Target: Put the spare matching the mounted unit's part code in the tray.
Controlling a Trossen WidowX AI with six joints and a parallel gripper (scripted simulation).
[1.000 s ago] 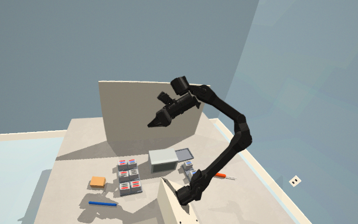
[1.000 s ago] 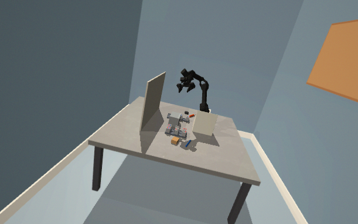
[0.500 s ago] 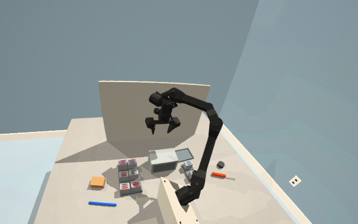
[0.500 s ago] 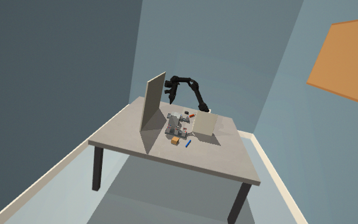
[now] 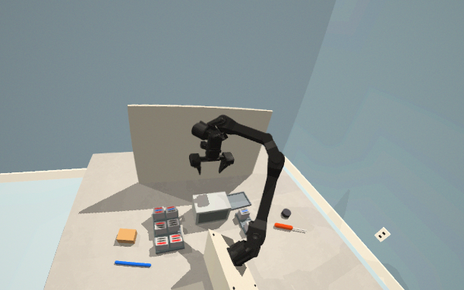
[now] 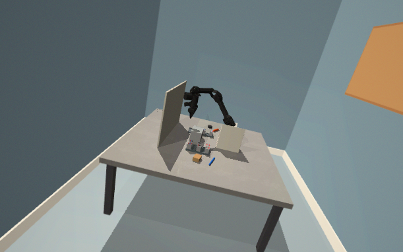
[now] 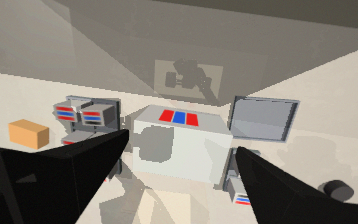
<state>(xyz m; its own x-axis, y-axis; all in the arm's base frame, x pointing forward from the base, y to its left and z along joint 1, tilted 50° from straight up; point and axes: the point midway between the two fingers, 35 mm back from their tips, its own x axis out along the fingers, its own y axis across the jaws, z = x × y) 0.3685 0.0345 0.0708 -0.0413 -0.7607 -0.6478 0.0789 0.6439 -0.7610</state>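
Right now the grey spare block is 240 mm to the left of my gripper tip, 160 mm below it and 40 mm behind it. The rest, counted from my gripper tip: grey mounted unit (150 mm below, 80 mm behind, 10 mm to the left); then tall beige panel (170 mm ahead, 30 mm above, 20 mm to the right); then flat grey tray (200 mm below, 170 mm to the right, 40 mm behind).
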